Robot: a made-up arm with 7 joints. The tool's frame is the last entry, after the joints.
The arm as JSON. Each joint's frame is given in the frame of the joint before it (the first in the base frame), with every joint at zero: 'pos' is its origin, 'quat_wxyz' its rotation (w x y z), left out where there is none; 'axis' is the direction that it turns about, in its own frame. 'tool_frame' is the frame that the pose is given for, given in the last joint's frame.
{
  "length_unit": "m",
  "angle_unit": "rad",
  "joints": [
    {
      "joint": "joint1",
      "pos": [
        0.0,
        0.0,
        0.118
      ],
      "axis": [
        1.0,
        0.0,
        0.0
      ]
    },
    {
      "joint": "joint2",
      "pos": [
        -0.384,
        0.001,
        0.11
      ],
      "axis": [
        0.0,
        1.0,
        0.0
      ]
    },
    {
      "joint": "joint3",
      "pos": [
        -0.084,
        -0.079,
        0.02
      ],
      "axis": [
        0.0,
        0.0,
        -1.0
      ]
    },
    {
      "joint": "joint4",
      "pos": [
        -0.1,
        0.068,
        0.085
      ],
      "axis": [
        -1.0,
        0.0,
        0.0
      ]
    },
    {
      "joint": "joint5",
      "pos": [
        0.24,
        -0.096,
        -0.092
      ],
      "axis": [
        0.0,
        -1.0,
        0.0
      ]
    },
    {
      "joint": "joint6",
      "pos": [
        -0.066,
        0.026,
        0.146
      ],
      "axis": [
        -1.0,
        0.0,
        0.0
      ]
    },
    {
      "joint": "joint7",
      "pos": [
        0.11,
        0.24,
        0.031
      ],
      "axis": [
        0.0,
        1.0,
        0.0
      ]
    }
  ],
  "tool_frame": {
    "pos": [
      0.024,
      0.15,
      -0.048
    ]
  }
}
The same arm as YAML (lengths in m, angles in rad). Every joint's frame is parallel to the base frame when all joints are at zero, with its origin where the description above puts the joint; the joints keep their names.
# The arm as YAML. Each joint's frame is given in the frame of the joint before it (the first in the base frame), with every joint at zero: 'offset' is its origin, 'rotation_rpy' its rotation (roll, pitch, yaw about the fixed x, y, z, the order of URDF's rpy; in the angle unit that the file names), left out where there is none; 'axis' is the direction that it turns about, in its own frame. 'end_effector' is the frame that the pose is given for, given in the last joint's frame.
length_unit: m
angle_unit: rad
chain:
  - id: joint1
    offset: [0.0, 0.0, 0.118]
    axis: [1.0, 0.0, 0.0]
  - id: joint2
    offset: [-0.384, 0.001, 0.11]
    axis: [0.0, 1.0, 0.0]
  - id: joint3
    offset: [-0.084, -0.079, 0.02]
    axis: [0.0, 0.0, -1.0]
  - id: joint4
    offset: [-0.1, 0.068, 0.085]
    axis: [-1.0, 0.0, 0.0]
  - id: joint5
    offset: [0.24, -0.096, -0.092]
    axis: [0.0, -1.0, 0.0]
  - id: joint6
    offset: [-0.066, 0.026, 0.146]
    axis: [-1.0, 0.0, 0.0]
  - id: joint7
    offset: [0.11, 0.24, 0.031]
    axis: [0.0, 1.0, 0.0]
end_effector:
  offset: [0.024, 0.15, -0.048]

